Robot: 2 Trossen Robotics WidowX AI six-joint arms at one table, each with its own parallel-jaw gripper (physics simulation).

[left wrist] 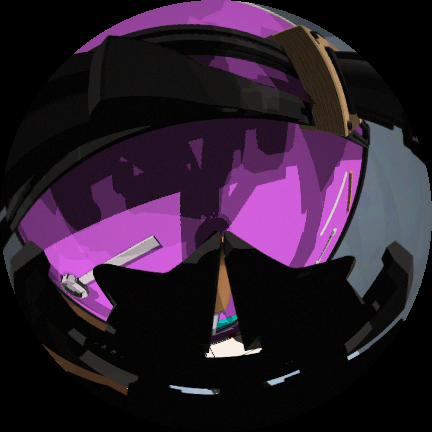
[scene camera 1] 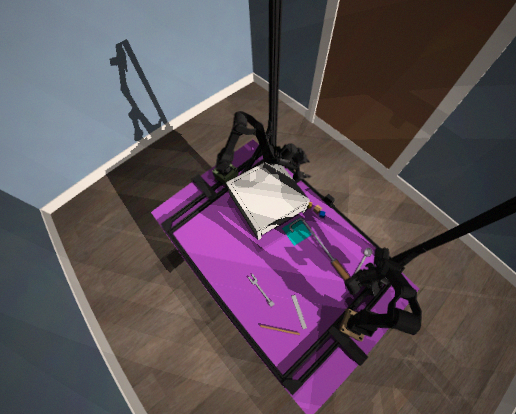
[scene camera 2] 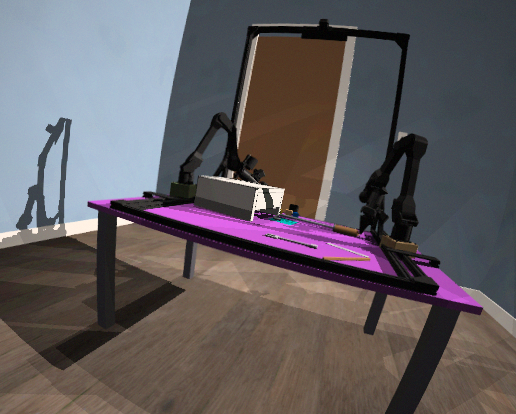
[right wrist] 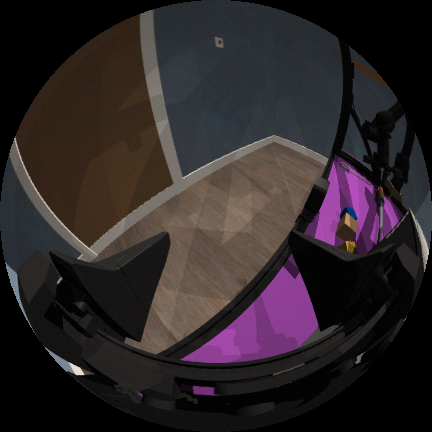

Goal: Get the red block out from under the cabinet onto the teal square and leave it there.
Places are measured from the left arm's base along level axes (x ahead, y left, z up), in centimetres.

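Pixels of known places: left gripper, between the fingertips: (left wrist: 220,236) (scene camera 2: 360,233) (right wrist: 379,188); right gripper, between the fingertips: (scene camera 1: 310,169) (right wrist: 231,237); left arm's base, origin of its link: (scene camera 1: 355,325) (scene camera 2: 399,239) (right wrist: 394,185); right arm's base, origin of its link: (scene camera 1: 224,169) (scene camera 2: 185,183).
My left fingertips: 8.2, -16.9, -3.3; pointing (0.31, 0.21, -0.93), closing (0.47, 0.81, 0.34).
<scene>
Ahead of a thing's pixels: the offset from my left fingertips to its top centre, as dx, dy, dz. "pt": to the spot under its first point.
The white cabinet @[+52.8, -18.7, +11.7] (scene camera 1: 265,197) (scene camera 2: 225,200) (left wrist: 227,349) stands at the table's back left. A small dark red patch, apparently the red block @[+60.4, -23.3, +1.9] (left wrist: 232,335), shows in shadow at the cabinet's opening; the scene views hide it. The teal square @[pt +29.1, -9.5, -1.8] (scene camera 1: 300,237) (scene camera 2: 289,222) lies beside the cabinet, with the metal hook of a long tool over it. My left gripper (scene camera 1: 351,286) (left wrist: 220,236) is shut at the tool's wooden handle @[+6.1, -3.5, +1.4] (scene camera 1: 341,270) (scene camera 2: 345,230) (left wrist: 223,285); the handle's end is hidden behind the fingers. My right gripper (right wrist: 231,237) is open and empty behind the cabinet.
Yellow @[+32.3, -27.4, +0.7] (right wrist: 350,246), tan @[+27.5, -27.2, +1.2] (scene camera 1: 318,208) (right wrist: 347,226) and blue @[+24.2, -25.8, +0.7] (scene camera 1: 322,214) (right wrist: 348,213) blocks stand near the back edge. A spoon-like tool @[-3.1, -12.1, -1.0] (scene camera 1: 367,253) (left wrist: 75,286) lies by my left arm. A wrench-like tool @[+34.4, +22.3, -1.0] (scene camera 1: 261,291), a pale strip @[+15.0, +22.6, -1.7] (scene camera 1: 298,312) and a thin stick @[+19.2, +33.4, -1.1] (scene camera 1: 279,329) lie toward the front.
</scene>
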